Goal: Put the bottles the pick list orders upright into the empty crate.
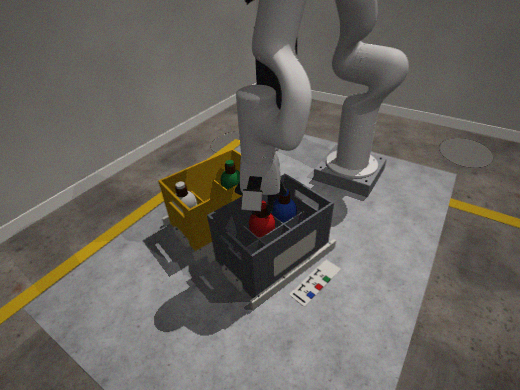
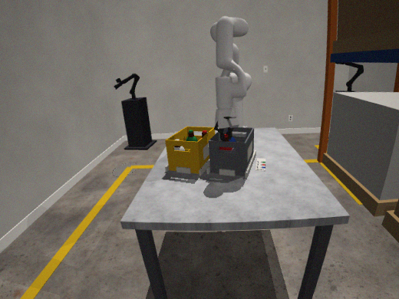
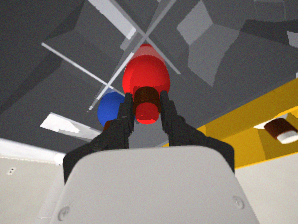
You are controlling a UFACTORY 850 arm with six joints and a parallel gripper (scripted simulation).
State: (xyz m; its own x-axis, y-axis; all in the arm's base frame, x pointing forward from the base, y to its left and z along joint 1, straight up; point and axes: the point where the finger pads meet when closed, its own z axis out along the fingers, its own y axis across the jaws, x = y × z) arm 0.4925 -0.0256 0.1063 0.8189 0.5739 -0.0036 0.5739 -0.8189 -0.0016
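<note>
Right now the red bottle is 70 mm below my hand. Also, from my hand: grey crate: 80 mm below, 40 mm to the left, 10 mm ahead; blue-label bottle: 90 mm behind, 70 mm below, 10 mm to the left; yellow crate: 190 mm to the right, 80 mm below, 10 mm behind.
</note>
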